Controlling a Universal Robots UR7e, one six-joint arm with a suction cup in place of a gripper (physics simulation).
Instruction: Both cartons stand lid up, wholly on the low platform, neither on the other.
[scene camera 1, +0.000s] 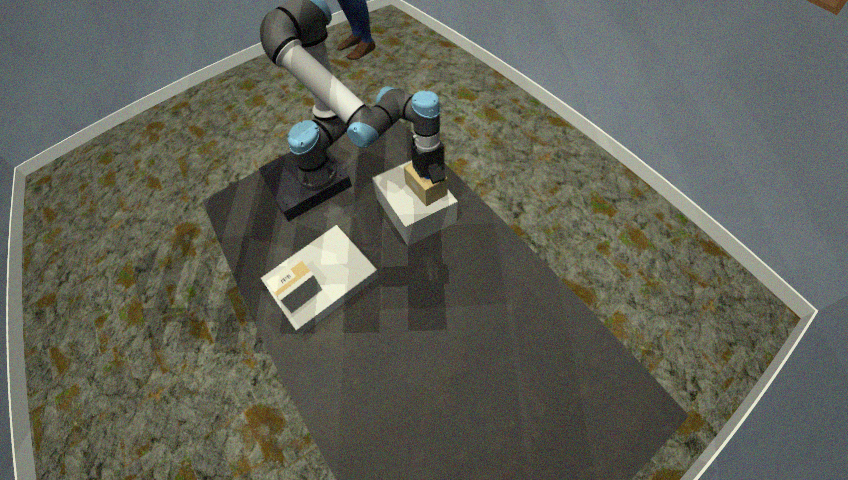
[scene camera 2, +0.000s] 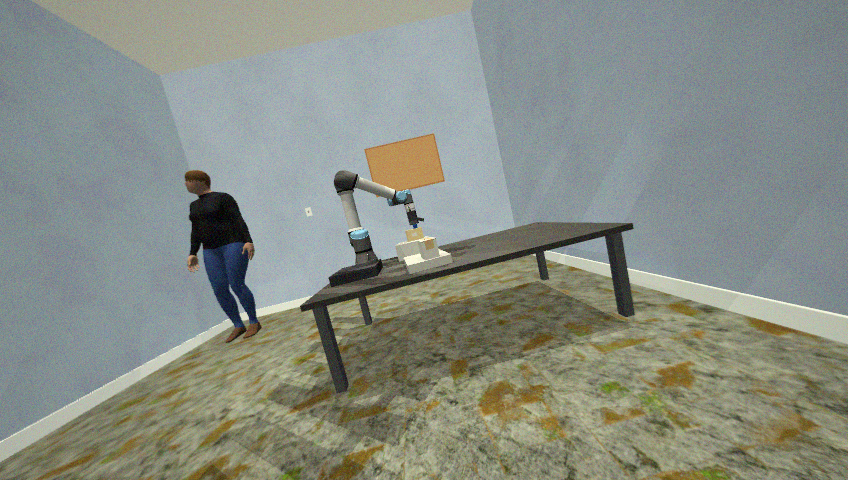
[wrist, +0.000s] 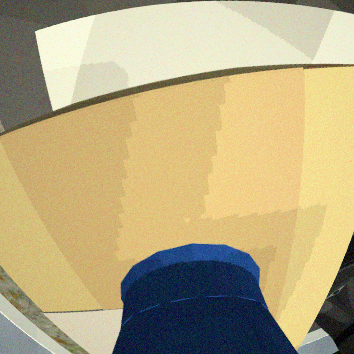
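Seen in the pictures: hand at its tool point: (scene camera 1: 428, 178) (scene camera 2: 416, 229) (wrist: 186, 251); arm's base at its link origin: (scene camera 1: 318, 175) (scene camera 2: 367, 263) (wrist: 336, 290).
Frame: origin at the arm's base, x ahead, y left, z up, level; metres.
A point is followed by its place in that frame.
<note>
A tan carton (scene camera 1: 424, 193) {x 0.368, y 0.292, z 0.124 m} (scene camera 2: 414, 234) {x 0.310, y 0.282, z 0.104 m} (wrist: 165, 165) stands upright on the tall white block (scene camera 1: 393, 189) {x 0.254, y 0.223, z 0.060 m} (scene camera 2: 406, 248) {x 0.245, y 0.182, z 0.023 m} (wrist: 165, 45) {x 0.385, y 0.329, z 0.060 m}. My suction cup (scene camera 1: 426, 177) (scene camera 2: 414, 227) (wrist: 192, 252) is pressed on the carton's top face and holds it; the cup hides part of that face. In the wrist view no barcode label can be made out. A white carton (scene camera 1: 302, 292) {x 0.492, y -0.179, z 0.050 m} (scene camera 2: 429, 246) {x 0.470, y -0.257, z 0.055 m} with a tan stripe and a barcode label facing up stands at the left end of the low white platform (scene camera 1: 351, 258) {x 0.406, y 0.000, z -0.011 m} (scene camera 2: 437, 261) {x 0.494, y -0.267, z -0.032 m}. The low platform's right part is bare.
The tall block stands behind and right of the low platform on the dark table (scene camera 1: 476, 368) {x 0.897, y 0.209, z -0.060 m} (scene camera 2: 523, 240) {x 1.003, y -0.039, z -0.060 m}, with a gap between them. The robot base (scene camera 1: 309, 193) {x 0.074, y -0.055, z 0.000 m} (scene camera 2: 355, 271) {x -0.005, y -0.191, z -0.003 m} is at the table's back end. A person (scene camera 1: 355, 29) (scene camera 2: 220, 255) stands beyond it on the floor.
</note>
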